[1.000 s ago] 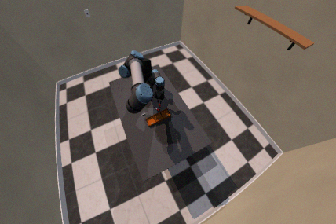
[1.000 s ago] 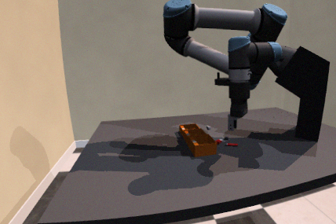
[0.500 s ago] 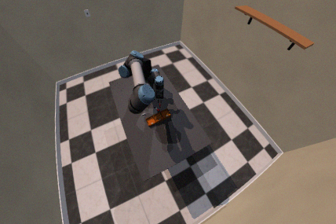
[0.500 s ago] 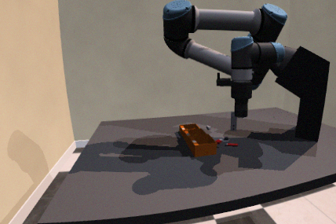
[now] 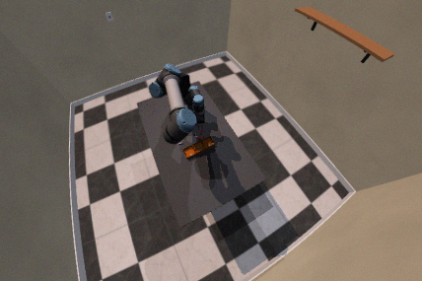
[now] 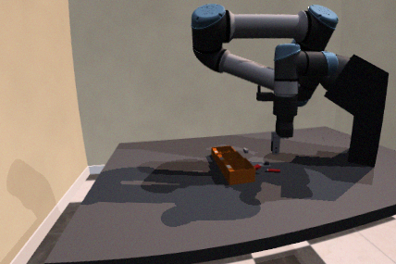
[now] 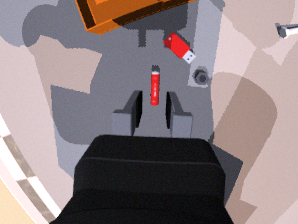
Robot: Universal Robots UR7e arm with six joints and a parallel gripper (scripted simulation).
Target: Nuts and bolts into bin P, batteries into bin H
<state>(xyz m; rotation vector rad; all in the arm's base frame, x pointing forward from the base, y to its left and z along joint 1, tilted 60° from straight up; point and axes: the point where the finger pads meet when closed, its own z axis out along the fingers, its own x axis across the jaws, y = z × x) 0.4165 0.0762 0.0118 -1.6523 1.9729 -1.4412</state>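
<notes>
Now: the red battery 80 mm below my hand. Round my hand: orange battery (110 mm ahead, 90 mm to the right, 80 mm below); orange three-compartment bin (120 mm ahead, 100 mm to the right, 70 mm below); dark nut (20 mm behind, 60 mm to the right, 90 mm below).
</notes>
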